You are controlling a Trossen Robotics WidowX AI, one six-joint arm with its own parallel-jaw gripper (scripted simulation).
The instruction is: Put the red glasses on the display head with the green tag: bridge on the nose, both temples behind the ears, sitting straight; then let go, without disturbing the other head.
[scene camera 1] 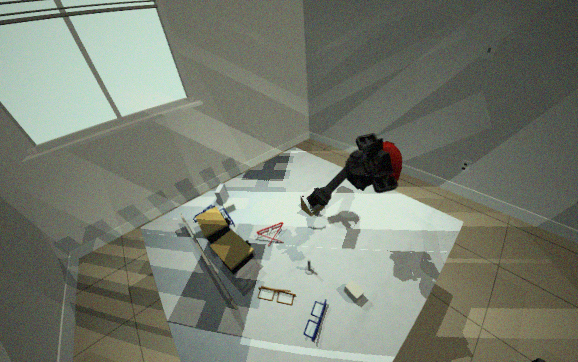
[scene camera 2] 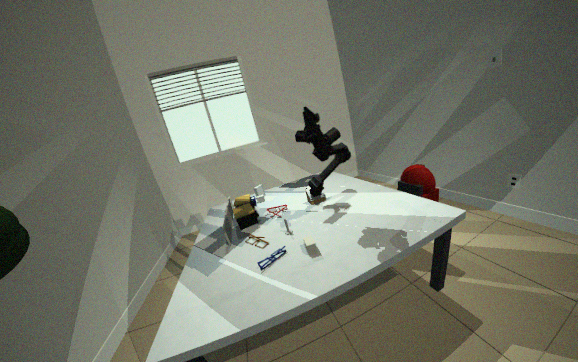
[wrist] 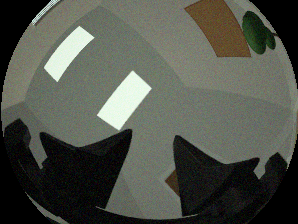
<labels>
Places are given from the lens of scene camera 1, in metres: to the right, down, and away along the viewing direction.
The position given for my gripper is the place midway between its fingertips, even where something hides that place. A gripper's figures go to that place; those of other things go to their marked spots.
my gripper (scene camera 1: 383, 145): 0.24, -0.09, 0.48
tan display head (scene camera 1: 234, 252): -0.23, 0.30, 0.80
</labels>
